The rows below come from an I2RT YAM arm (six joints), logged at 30 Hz.
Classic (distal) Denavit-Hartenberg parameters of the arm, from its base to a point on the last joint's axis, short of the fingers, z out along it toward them. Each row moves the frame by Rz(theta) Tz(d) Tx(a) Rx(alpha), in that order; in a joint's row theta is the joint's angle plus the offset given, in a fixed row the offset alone. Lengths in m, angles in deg.
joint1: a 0.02  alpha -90  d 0.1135  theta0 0
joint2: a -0.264  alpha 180  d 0  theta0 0
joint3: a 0.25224  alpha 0  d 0  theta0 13.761
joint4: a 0.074  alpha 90  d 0  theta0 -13.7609
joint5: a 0  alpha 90  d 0  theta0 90
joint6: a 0  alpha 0  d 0.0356  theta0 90
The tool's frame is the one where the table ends.
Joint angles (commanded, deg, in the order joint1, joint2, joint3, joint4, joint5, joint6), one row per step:
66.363 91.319 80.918 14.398 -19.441 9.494
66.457 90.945 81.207 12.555 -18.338 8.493
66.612 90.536 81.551 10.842 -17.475 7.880
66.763 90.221 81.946 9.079 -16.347 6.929
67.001 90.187 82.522 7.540 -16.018 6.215
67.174 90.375 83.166 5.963 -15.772 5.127
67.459 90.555 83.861 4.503 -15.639 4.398
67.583 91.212 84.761 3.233 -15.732 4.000
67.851 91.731 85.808 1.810 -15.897 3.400
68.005 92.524 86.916 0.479 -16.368 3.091
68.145 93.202 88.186 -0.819 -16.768 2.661
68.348 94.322 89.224 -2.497 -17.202 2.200
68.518 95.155 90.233 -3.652 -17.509 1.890
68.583 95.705 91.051 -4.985 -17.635 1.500
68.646 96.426 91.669 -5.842 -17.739 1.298
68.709 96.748 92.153 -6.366 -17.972 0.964
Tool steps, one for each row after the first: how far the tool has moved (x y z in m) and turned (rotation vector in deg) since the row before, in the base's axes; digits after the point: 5 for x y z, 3 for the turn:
-0.00061 -0.00145 0.00075 -1.136 -0.464 -1.063
-0.00125 -0.00156 0.00153 -0.926 -0.195 -0.731
-0.00090 -0.00125 0.00114 -1.063 -0.504 -0.998
-0.00143 0.00017 0.00092 -0.940 -0.342 -0.095
-0.00068 0.00097 -0.00013 -1.167 -0.646 -0.060
-0.00149 0.00114 0.00046 -0.962 -0.363 0.173
0.00024 0.00289 -0.00092 -0.994 0.002 0.235
-0.00104 0.00248 0.00056 -0.891 -0.246 0.470
-0.00002 0.00346 -0.00067 -0.959 0.110 0.647
-0.00017 0.00278 0.00110 -0.680 -0.127 0.578
0.00021 0.00498 -0.00398 -1.653 0.243 0.686
-0.00003 0.00363 -0.00137 -0.916 0.094 0.516
0.00023 0.00204 -0.00105 -1.009 0.023 0.248
0.00063 0.00300 -0.00258 -0.899 0.168 0.199
-0.00012 0.00131 -0.00013 -0.340 -0.156 0.351

